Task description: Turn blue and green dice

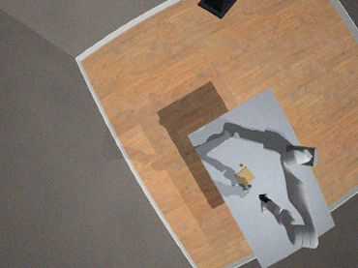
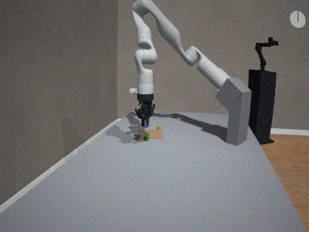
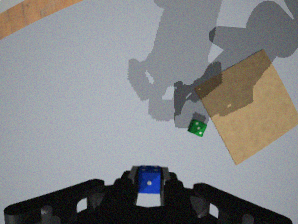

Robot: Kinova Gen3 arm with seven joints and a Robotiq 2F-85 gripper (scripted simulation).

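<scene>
Right now my hand is 11 cm above the green die, 8 cm to the left of it and 2 cm past it. Round my hand: blue die (1 cm below); then tan mat (17 cm to the right, 12 cm below, 5 cm behind); then yellow die (26 cm to the right, 12 cm behind, 11 cm below).
</scene>
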